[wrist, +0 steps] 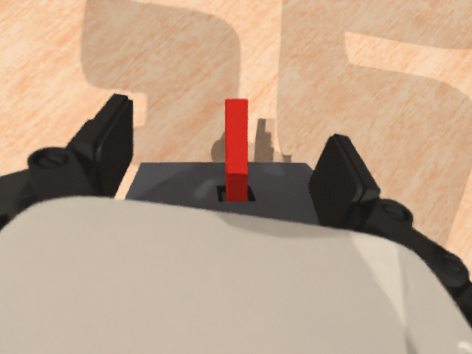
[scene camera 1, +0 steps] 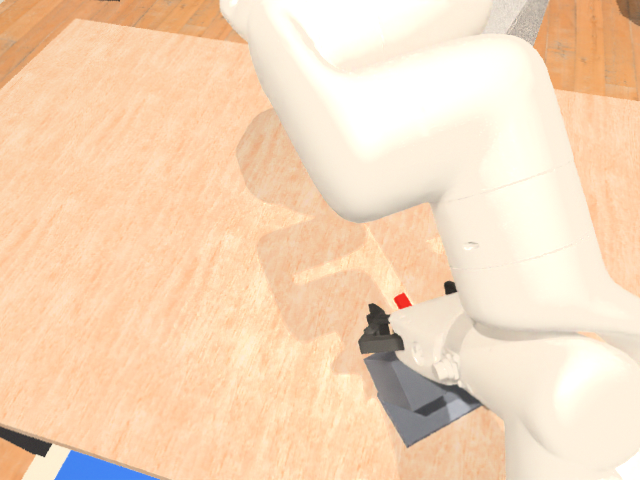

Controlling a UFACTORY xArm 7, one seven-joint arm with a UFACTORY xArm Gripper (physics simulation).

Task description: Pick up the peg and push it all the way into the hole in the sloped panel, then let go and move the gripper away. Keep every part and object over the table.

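Frame: origin at the arm's base, x up, y left, z back, level; centimetres.
Seen in the pictures: gripper, fingertip midpoint: point(wrist: 229, 143) point(scene camera 1: 411, 305).
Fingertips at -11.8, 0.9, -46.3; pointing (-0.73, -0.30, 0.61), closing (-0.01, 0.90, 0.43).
Observation:
Offsets run from my fingertips to a thing's top centre, as dx, dy, dz. "pt": to the spot under its first point. Level surfaces: height alone.
The red peg @(-3.2, +1.1, +0.2) point(scene camera 1: 402, 300) point(wrist: 236, 137) stands out of the dark grey sloped panel @(-0.3, +3.6, -3.5) point(scene camera 1: 421, 387) point(wrist: 170, 181). In the wrist view its lower end is at the square hole @(pt -5.1, +2.9, -0.7) point(wrist: 251, 195), with dark gaps at both sides of it, and a long part of the peg is outside. How deep it sits cannot be seen. My gripper point(scene camera 1: 412, 297) point(wrist: 229, 143) is wide open, with one black finger on each side of the peg and apart from it. In the scene view the gripper body hides most of the peg and the hole.
The wooden table @(dx -13.8) point(scene camera 1: 155, 232) point(wrist: 40, 60) extends around the panel, and its front edge shows at the lower left of the scene view. The white arm point(scene camera 1: 506, 206) hangs over the right side of the table and covers part of the panel. Arm shadows lie on the wood.

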